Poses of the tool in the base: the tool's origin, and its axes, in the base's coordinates. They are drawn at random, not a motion.
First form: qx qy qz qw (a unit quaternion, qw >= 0); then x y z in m.
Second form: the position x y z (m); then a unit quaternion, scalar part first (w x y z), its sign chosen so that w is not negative. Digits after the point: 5 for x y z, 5 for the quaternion.
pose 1, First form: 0.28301, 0.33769, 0.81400, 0.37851, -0.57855, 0.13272, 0.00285
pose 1, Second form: -0.57855, 0.13272, 0.00285, 0.37851, 0.28301, 0.33769, 0.81400
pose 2, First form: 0.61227, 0.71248, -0.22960, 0.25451, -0.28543, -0.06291, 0.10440
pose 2, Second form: -0.28543, -0.06291, 0.10440, 0.25451, 0.61227, 0.71248, -0.22960
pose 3, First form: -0.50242, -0.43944, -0.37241, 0.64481, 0.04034, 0.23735, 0.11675
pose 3, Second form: 0.04034, 0.23735, 0.11675, 0.64481, -0.50242, -0.43944, -0.37241
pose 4, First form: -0.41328, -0.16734, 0.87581, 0.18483, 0.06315, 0.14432, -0.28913
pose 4, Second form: 0.06315, 0.14432, -0.28913, 0.18483, -0.41328, -0.16734, 0.87581
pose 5, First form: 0.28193, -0.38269, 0.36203, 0.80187, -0.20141, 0.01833, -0.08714
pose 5, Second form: -0.20141, 0.01833, -0.08714, 0.80187, 0.28193, -0.38269, 0.36203
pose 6, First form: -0.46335, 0.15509, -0.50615, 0.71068, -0.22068, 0.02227, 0.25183
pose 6, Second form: -0.22068, 0.02227, 0.25183, 0.71068, -0.46335, 0.15509, -0.50615
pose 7, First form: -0.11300, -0.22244, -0.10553, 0.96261, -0.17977, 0.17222, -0.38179
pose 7, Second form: -0.17977, 0.17222, -0.38179, 0.96261, -0.11300, -0.22244, -0.10553
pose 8, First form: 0.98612, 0.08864, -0.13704, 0.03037, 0.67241, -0.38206, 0.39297
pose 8, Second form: 0.67241, -0.38206, 0.39297, 0.03037, 0.98612, 0.08864, -0.13704
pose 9, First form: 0.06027, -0.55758, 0.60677, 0.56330, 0.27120, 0.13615, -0.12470
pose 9, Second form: 0.27120, 0.13615, -0.12470, 0.56330, 0.06027, -0.55758, 0.60677
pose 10, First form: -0.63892, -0.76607, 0.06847, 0.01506, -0.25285, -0.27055, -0.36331
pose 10, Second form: -0.25285, -0.27055, -0.36331, 0.01506, -0.63892, -0.76607, 0.06847
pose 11, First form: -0.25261, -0.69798, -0.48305, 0.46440, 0.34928, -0.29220, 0.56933
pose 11, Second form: 0.34928, -0.29220, 0.56933, 0.46440, -0.25261, -0.69798, -0.48305
